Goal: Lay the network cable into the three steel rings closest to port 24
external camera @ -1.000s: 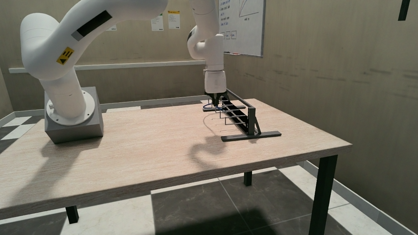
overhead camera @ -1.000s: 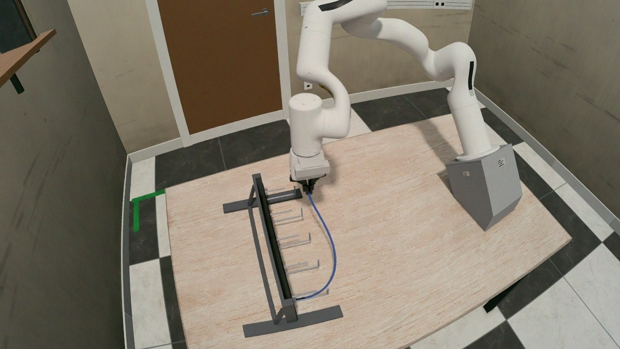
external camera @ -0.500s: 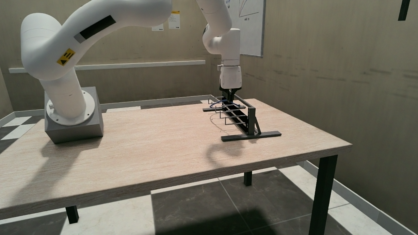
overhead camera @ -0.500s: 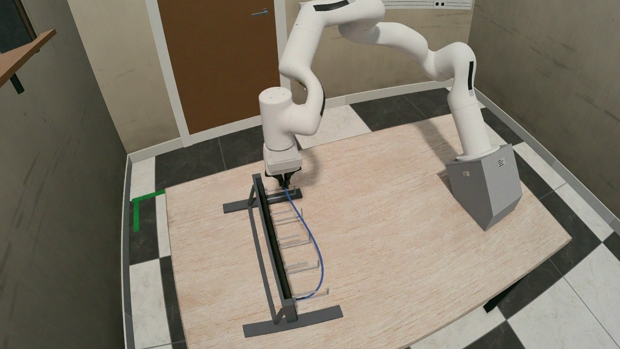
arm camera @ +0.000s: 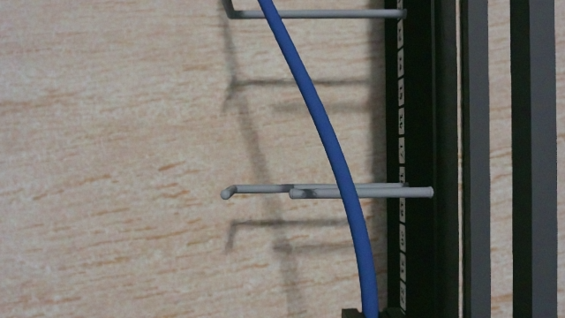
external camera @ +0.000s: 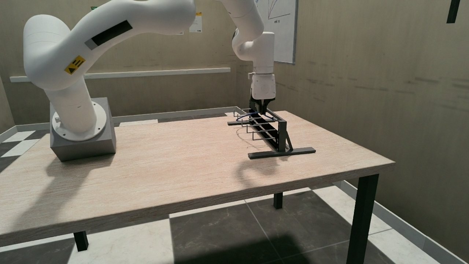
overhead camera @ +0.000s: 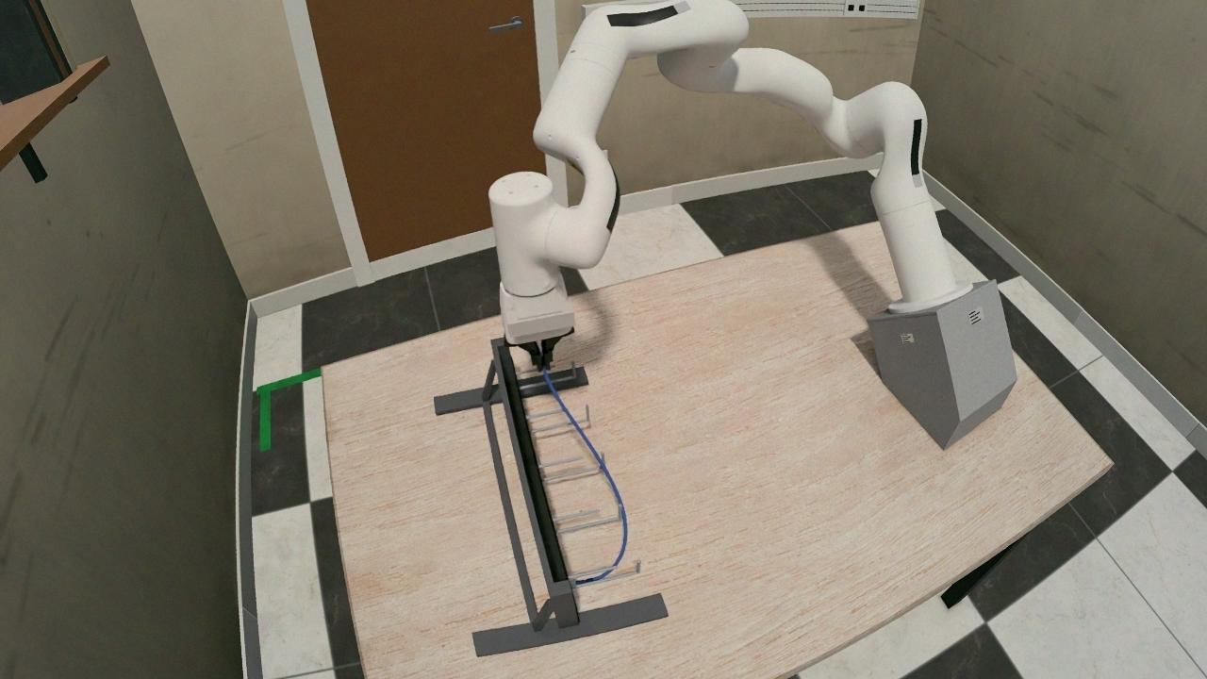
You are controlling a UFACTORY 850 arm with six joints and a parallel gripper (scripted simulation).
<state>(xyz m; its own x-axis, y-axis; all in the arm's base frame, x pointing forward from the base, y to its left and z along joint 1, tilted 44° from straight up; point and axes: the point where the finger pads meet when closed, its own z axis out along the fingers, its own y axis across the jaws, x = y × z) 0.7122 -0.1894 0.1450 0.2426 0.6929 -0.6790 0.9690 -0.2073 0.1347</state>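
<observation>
Now: hand 10 mm past the plug, 110 mm to the left of it and 20 mm above it. From my hand the other things lie so: dark patch panel: 100 mm ahead, 130 mm to the left, 110 mm below.
</observation>
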